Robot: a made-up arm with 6 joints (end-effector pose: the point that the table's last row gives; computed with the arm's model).
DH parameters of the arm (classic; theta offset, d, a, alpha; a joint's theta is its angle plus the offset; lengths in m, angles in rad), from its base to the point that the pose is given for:
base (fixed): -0.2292 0 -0.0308 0
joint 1: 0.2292 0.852 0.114 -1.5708
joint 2: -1.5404 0 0.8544 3.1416
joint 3: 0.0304 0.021 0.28 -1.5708
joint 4: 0 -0.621 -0.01 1.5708
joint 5: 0 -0.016 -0.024 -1.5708
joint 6: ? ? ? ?
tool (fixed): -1.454 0.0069 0 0
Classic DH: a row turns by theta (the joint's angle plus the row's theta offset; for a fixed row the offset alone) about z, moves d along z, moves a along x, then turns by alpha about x.
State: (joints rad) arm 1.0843 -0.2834 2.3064 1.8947 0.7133 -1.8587
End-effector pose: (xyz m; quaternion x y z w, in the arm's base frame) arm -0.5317 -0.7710 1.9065 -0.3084 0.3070 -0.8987 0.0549
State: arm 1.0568 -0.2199 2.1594 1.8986 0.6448 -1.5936
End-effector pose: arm -0.4904 -0.6667 2.0843 0.3569 -0.3575 0.8626 0.0280
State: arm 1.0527 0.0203 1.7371 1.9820 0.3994 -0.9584
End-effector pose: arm -0.1646 -0.1722 2.5003 0.4397 -0.4063 0.7293 0.3313
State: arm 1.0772 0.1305 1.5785 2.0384 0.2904 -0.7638
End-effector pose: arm 0.0051 0.0897 2.5681 0.4263 -0.3874 0.6771 0.4580
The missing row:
joint 6: -0.424 -0.2281 0.0163 1.5525
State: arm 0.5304 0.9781 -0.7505 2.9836 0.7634 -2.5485
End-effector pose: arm 0.7295 0.4266 0.4782 0.1043 0.7337 -0.5414 0.3972
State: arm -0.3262 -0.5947 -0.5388 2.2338 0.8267 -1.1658
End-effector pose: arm 0.4176 -0.0528 1.8143 0.4690 0.2347 0.0924 0.8464
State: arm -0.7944 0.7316 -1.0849 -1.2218 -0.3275 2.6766
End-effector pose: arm 0.5751 -0.4745 0.6010 0.5917 0.6045 -0.2930 0.4457
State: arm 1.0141 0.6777 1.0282 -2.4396 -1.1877 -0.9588
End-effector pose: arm 0.4687 1.0537 2.1631 -0.0480 -0.7658 0.4095 0.4936
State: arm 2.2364 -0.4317 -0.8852 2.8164 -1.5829 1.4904
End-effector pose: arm -0.2699 0.5110 1.8186 -0.3860 -0.6904 0.0612 0.6088
